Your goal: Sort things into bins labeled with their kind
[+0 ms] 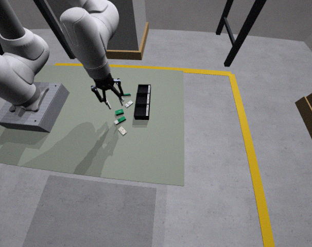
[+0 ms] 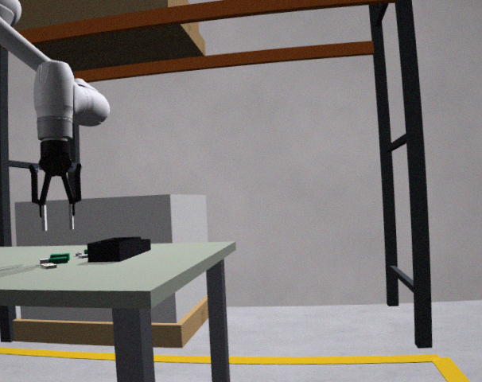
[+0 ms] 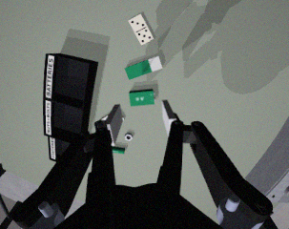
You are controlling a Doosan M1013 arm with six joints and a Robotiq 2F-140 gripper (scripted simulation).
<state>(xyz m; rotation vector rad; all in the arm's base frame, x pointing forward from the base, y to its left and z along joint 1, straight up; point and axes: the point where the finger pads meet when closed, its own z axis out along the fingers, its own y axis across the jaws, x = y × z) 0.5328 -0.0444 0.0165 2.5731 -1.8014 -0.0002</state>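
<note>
Now: the green battery 10 cm below my hand and 1 cm behind it. From my hand the other things lie so: white domino (12 cm to the right, 11 cm below, 3 cm ahead); then green-and-white stick (10 cm below, 6 cm to the right, 1 cm ahead); then nut (11 cm below, 10 cm to the left, 1 cm ahead).
</note>
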